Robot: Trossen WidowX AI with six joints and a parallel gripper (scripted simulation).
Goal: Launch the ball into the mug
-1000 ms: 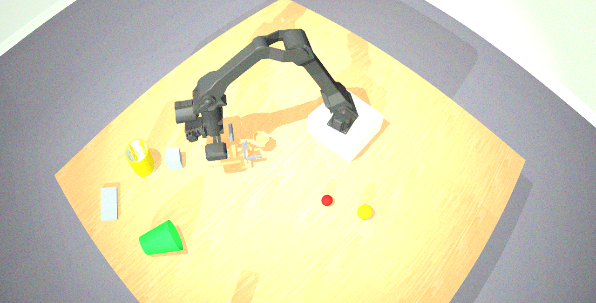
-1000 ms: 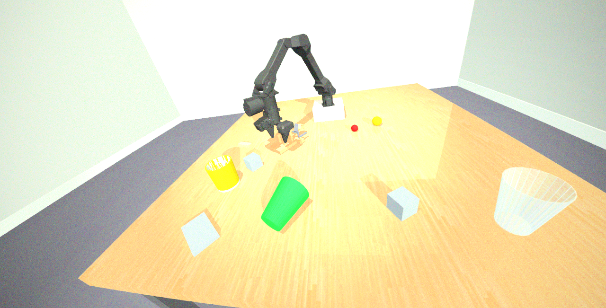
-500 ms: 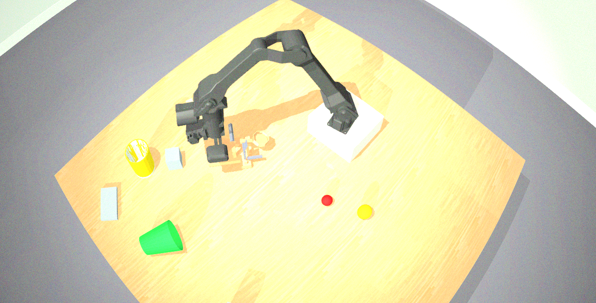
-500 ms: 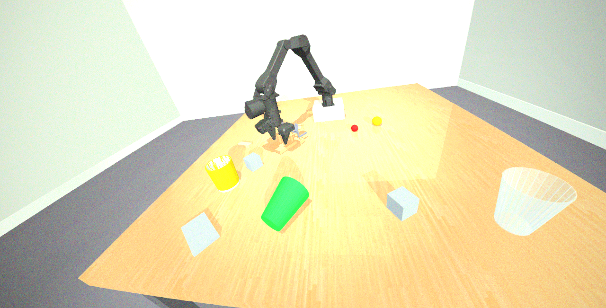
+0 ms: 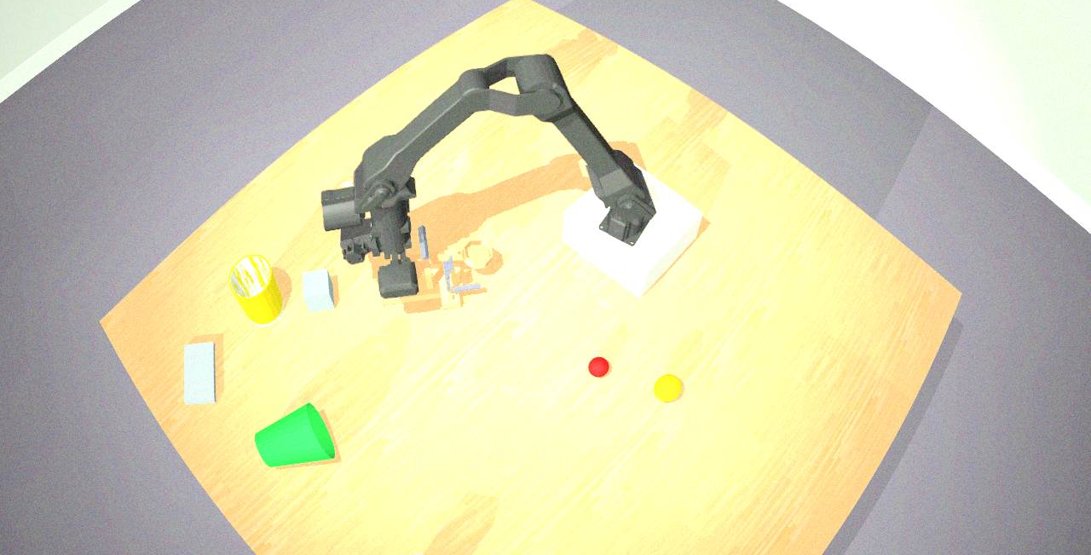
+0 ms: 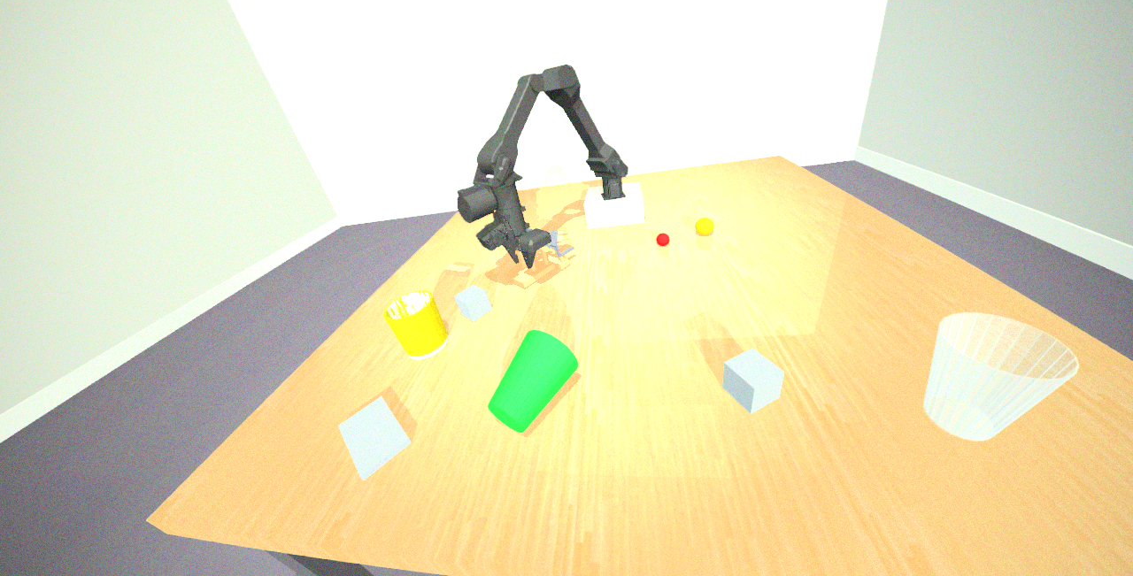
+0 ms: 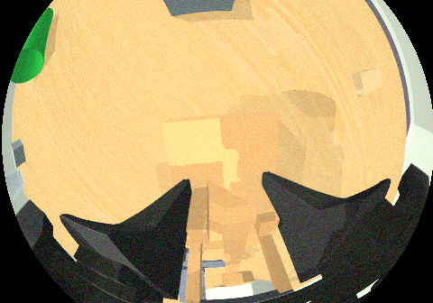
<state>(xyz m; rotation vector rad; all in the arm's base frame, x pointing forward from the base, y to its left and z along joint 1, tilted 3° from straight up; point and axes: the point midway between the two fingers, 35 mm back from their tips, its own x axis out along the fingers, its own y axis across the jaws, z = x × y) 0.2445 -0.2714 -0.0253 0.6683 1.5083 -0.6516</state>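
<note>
Right now my gripper tip is 350 mm to the right of the red ball, 30 mm past it and 20 mm above it. Also, from my gripper tip: small tan block (190 mm to the right, 90 mm behind, 30 mm below); then yellow mug (200 mm to the right, 190 mm ahead); then wooden catapult (70 mm to the left, 40 mm behind, 20 mm above).
</note>
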